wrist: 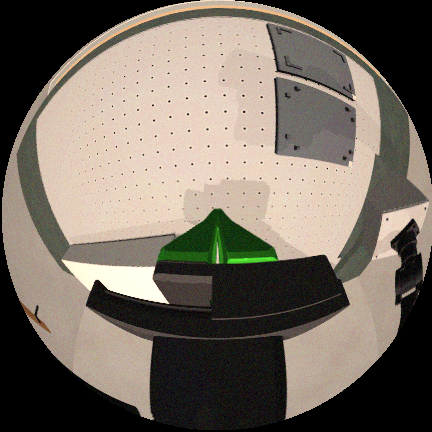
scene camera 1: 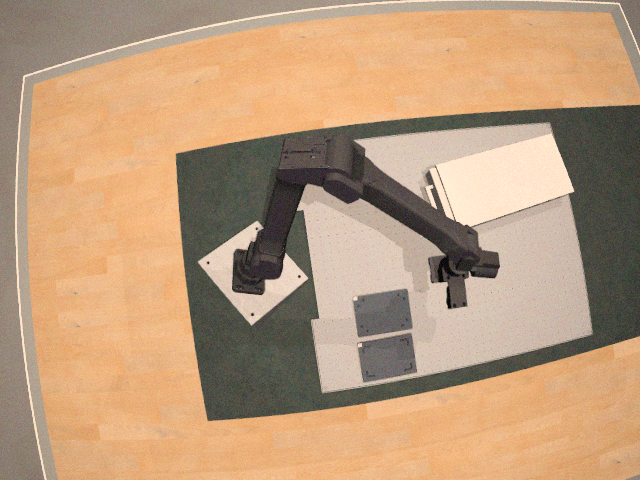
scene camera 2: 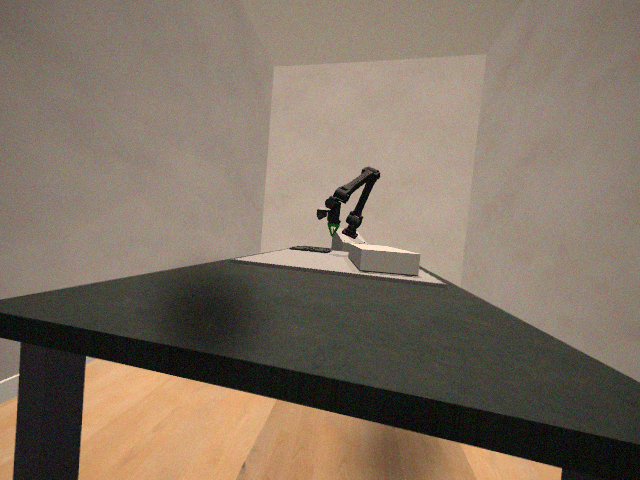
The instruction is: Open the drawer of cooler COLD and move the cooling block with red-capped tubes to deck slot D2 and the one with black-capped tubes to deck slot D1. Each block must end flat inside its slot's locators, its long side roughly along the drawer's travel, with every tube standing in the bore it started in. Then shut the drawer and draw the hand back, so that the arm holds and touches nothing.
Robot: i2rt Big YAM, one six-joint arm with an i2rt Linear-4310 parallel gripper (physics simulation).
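Places are measured from the arm's base along level axes (x ahead, y left, z up), in millimetres.
Pixels of known places: gripper, fingertip midpoint: (wrist: 216,214) (scene camera 2: 332,236); arm's base, link origin: (wrist: 404,234) (scene camera 1: 248,272) (scene camera 2: 349,234).
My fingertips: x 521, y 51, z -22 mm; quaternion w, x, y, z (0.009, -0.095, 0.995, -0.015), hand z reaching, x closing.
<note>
For each thing: its top centre in the pictures, then the offset to it from my fingertips. "spot": a spot on its surface instead. Level surfaces: height alone.
- pale handle, surface spot: (scene camera 1: 430,198) spot: dx -25, dy +219, dz -64 mm
- plate, top centre: (wrist: 328,125) (scene camera 1: 383,313) (scene camera 2: 320,248) dx -138, dy -127, dz -88 mm
- pale pegboard, surface height: dz -109 mm
- dark green table, surface height: dz -122 mm
The white cooler (scene camera 1: 504,180) (scene camera 2: 385,259) (wrist: 112,276) stands at the upper right of the pegboard in scene camera 1; no label is readable. Its drawer looks shut, with a pale handle (scene camera 1: 430,198) at its left end, partly behind the arm. No cooling blocks or tubes show. Two grey deck slots lie side by side: one plate (scene camera 1: 382,312) (wrist: 312,122) has small pegs near its corners, the other (scene camera 1: 387,356) (wrist: 315,60) has L-shaped corner locators. I cannot read which is D1 or D2. My green-fingered gripper (scene camera 2: 333,234) (wrist: 216,214) is shut and empty, pointing down above the board, away from cooler and slots.
The pale pegboard (scene camera 1: 527,289) (scene camera 2: 289,260) (wrist: 150,100) lies on the dark green table (scene camera 1: 232,372) (scene camera 2: 361,330). The arm's base stands on a white square plate (scene camera 1: 219,263) at the left in scene camera 1. The arm's forearm passes over the board near the cooler's handle end.
</note>
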